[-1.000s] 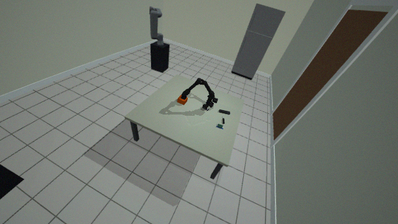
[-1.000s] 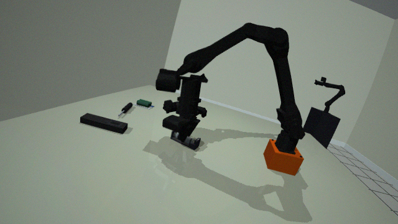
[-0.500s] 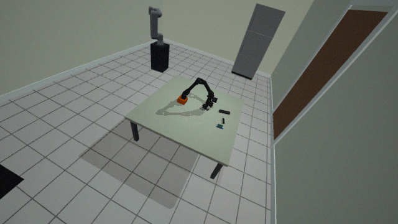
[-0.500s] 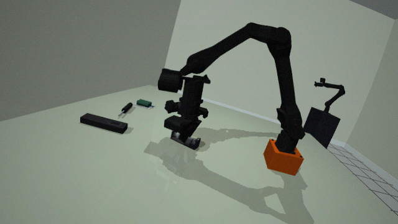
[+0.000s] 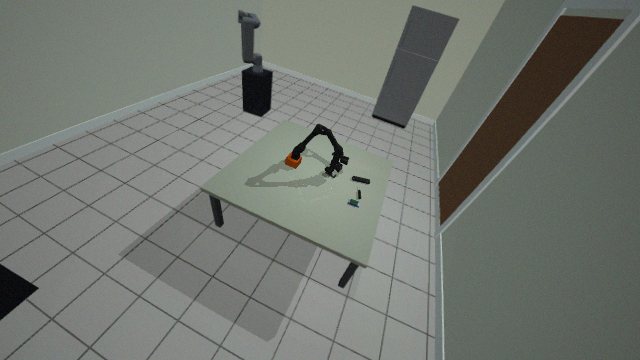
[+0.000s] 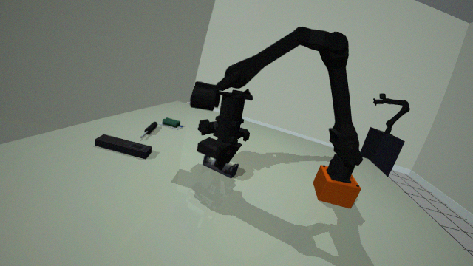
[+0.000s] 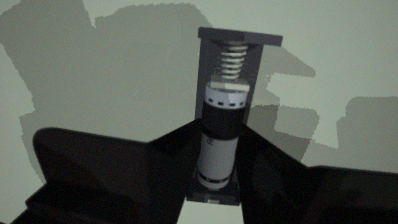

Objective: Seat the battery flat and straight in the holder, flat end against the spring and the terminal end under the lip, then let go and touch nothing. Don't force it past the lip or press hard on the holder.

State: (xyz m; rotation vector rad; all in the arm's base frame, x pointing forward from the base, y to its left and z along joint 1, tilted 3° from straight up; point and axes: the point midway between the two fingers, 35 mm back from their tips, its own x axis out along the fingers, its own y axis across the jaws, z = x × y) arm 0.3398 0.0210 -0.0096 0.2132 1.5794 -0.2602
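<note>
Now: the black-and-white battery 10 mm above my gripper tip. The rest, counted from my gripper tip: small screwdriver (290 mm ahead, 90 mm to the right); then long black bar (280 mm ahead, 60 mm to the left, 10 mm above).
</note>
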